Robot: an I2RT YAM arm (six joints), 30 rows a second.
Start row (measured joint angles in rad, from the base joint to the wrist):
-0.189, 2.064, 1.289, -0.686, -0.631, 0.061
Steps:
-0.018, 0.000, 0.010, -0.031, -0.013, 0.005
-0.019, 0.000, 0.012, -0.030, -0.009, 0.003
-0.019, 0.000, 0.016, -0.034, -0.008, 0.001
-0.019, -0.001, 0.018, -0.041, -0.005, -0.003
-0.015, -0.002, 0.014, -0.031, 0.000, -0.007
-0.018, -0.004, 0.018, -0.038, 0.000, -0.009
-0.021, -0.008, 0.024, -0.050, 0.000, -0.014
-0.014, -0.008, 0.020, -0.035, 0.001, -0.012
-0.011, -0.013, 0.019, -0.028, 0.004, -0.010
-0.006, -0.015, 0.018, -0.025, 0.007, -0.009
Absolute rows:
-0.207, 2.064, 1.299, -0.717, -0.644, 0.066
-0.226, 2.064, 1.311, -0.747, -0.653, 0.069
-0.245, 2.064, 1.327, -0.781, -0.661, 0.070
-0.264, 2.063, 1.345, -0.822, -0.666, 0.067
-0.279, 2.061, 1.359, -0.853, -0.666, 0.060
-0.297, 2.057, 1.377, -0.891, -0.666, 0.051
-0.318, 2.049, 1.401, -0.941, -0.666, 0.037
-0.332, 2.041, 1.421, -0.976, -0.665, 0.025
-0.343, 2.028, 1.440, -1.004, -0.661, 0.015
-0.349, 2.013, 1.458, -1.029, -0.654, 0.006

